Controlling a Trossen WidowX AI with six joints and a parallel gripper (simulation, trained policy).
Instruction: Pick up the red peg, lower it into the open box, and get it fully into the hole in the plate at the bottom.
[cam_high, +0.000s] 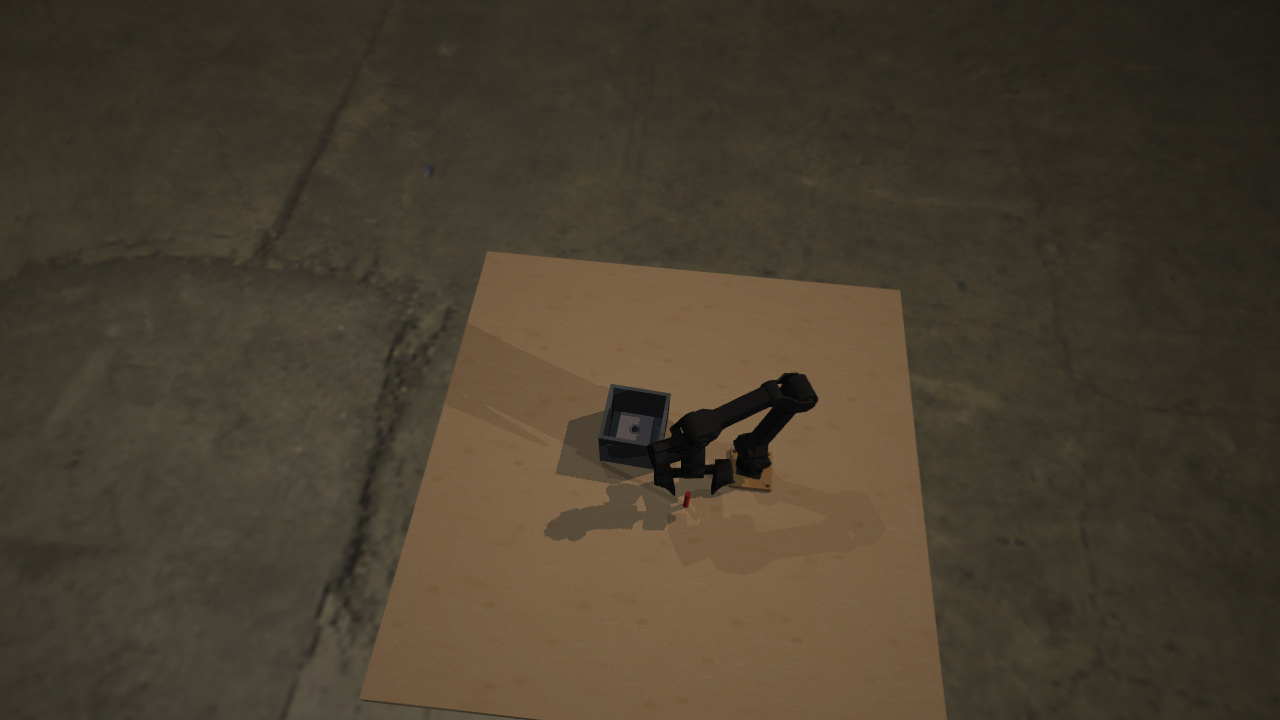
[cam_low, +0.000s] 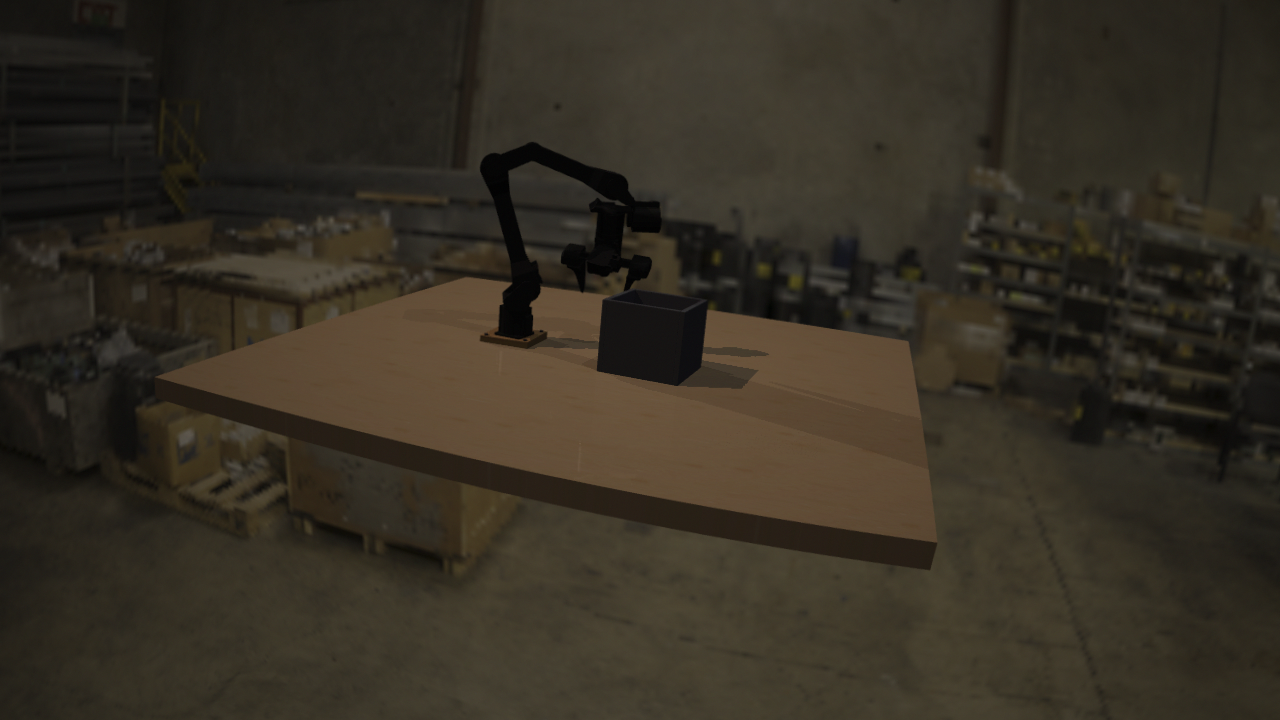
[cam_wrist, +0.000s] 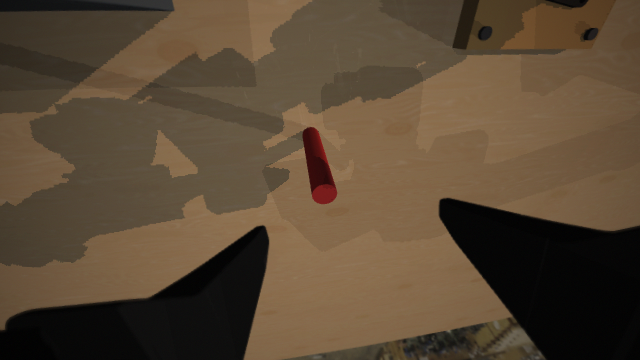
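Right now the red peg is 1 cm ahead of my gripper tip and 6 cm below it. Round my gripper tip: light grey plate: 19 cm ahead, 15 cm to the right, 5 cm below.
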